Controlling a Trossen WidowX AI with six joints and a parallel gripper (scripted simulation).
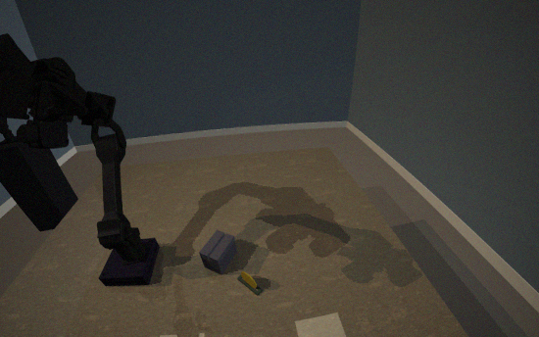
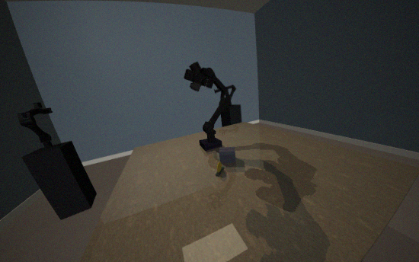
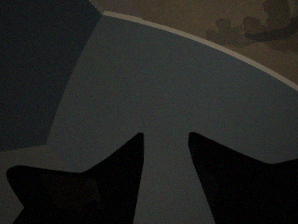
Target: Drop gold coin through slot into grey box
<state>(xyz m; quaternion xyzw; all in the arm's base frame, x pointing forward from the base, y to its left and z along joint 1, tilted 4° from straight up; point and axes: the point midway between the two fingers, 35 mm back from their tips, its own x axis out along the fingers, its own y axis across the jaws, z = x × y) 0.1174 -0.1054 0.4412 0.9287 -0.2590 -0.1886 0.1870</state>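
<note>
My gripper tip is now 19 cm short of the gold coin, 5 cm to the left of it and 46 cm above it.
</note>
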